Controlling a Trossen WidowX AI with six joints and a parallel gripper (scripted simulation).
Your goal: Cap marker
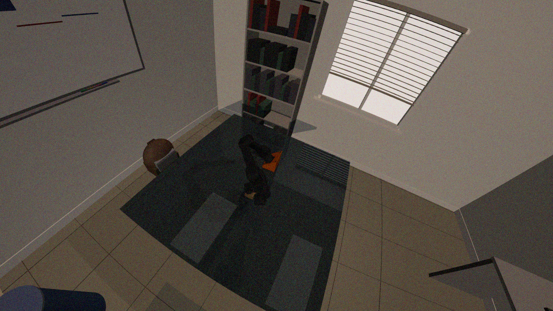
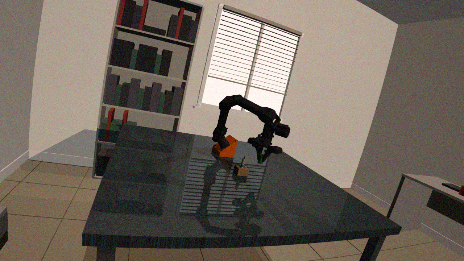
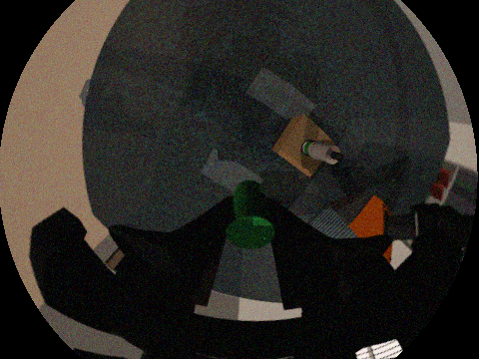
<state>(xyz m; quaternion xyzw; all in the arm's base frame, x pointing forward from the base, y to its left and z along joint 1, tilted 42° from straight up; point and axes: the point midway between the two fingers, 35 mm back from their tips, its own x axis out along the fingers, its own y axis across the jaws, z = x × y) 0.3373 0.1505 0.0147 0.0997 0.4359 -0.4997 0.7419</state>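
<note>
The tan holder block is 4 cm behind my gripper tip, 8 cm to the right of it and 8 cm below it. From my gripper tip the other things lie so: green cap 1 cm above.
</note>
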